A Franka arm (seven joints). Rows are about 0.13 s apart.
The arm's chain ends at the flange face. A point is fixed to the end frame.
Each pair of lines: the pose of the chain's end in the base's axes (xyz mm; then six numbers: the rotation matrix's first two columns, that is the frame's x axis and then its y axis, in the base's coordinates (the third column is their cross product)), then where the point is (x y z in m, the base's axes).
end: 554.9 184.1 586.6 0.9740 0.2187 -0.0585 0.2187 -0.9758 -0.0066
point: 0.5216 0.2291 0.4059
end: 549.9 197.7 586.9 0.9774 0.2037 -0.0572 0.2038 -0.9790 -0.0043
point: 0.5176 0.2428 0.4061
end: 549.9 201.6 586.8 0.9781 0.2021 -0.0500 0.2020 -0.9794 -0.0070
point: 0.5189 0.2476 0.4060
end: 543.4 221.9 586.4 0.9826 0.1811 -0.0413 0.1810 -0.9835 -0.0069
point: 0.5149 0.2688 0.4054
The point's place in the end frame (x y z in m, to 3 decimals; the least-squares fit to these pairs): -0.012 -0.050 0.182
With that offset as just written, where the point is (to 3 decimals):
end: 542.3 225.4 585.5 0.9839 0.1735 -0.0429 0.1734 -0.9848 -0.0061
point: 0.514 0.272 0.404
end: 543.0 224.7 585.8 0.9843 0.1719 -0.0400 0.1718 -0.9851 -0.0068
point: 0.515 0.272 0.405
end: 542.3 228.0 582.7 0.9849 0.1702 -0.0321 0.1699 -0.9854 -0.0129
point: 0.516 0.277 0.402
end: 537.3 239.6 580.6 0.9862 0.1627 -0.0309 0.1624 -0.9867 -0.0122
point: 0.511 0.288 0.400
